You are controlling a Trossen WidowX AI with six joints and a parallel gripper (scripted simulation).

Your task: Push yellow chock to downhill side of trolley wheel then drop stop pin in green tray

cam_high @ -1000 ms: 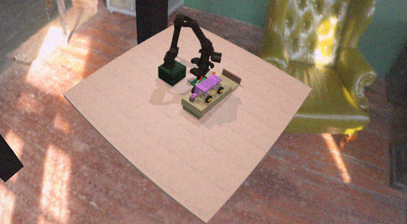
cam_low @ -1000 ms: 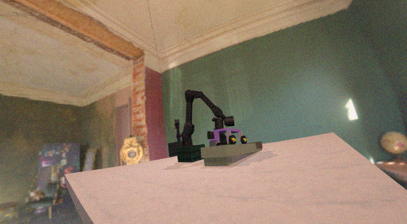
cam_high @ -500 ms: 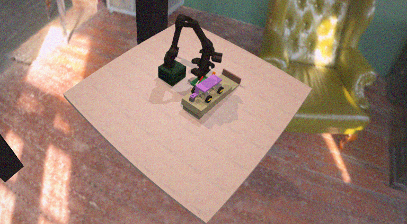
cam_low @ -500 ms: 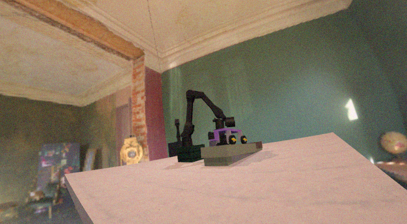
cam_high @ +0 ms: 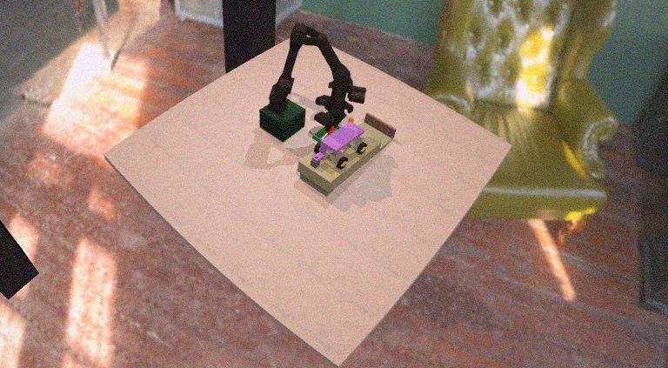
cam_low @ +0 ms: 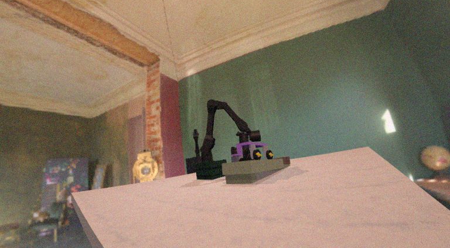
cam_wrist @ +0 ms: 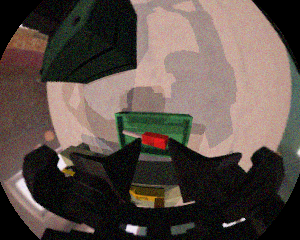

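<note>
Now: gripper tip 4 cm above the green tray and 1 cm to the left of it. The rest, counted from my gripper tip: red-headed stop pin: 2 cm to the right, 1 cm below; ramp: 13 cm ahead, 11 cm to the right, 2 cm above; yellow chock: 8 cm ahead, 5 cm above, 1 cm to the right.
</note>
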